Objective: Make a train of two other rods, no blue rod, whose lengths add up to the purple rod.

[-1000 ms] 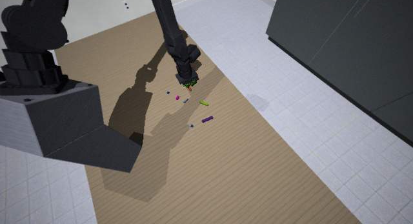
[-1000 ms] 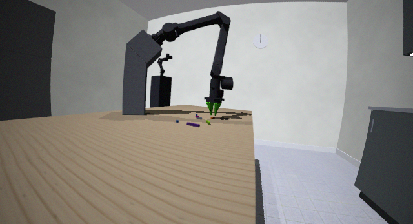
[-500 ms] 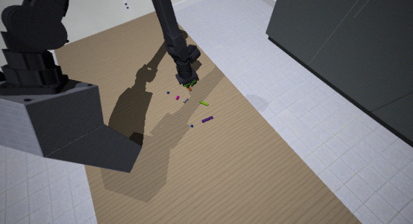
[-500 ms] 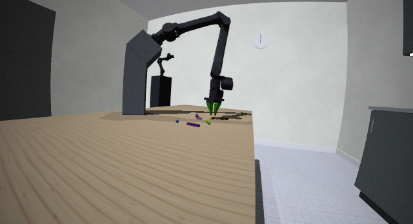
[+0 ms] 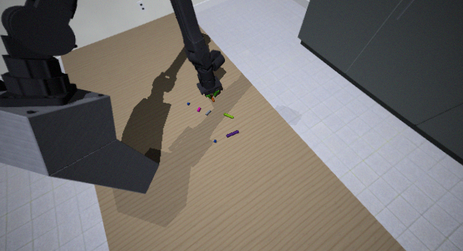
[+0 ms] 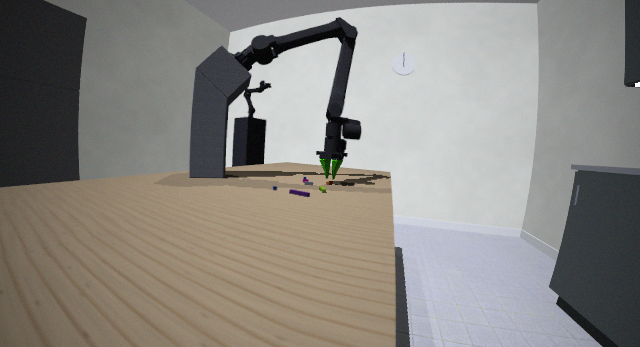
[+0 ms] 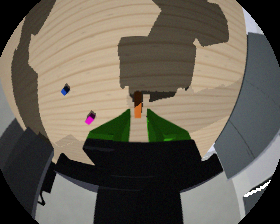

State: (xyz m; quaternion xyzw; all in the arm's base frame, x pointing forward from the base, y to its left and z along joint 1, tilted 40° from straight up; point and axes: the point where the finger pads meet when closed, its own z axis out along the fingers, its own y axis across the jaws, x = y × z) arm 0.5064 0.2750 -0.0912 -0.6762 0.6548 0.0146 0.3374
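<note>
Right now my hand is 20 mm above the orange rod. The rest, counted from my hand: magenta rod (80 mm behind, 40 mm to the right, 20 mm below); lime rod (130 mm to the right, 50 mm ahead, 20 mm below); grey rod (70 mm to the right, 40 mm behind, 20 mm below).
</note>
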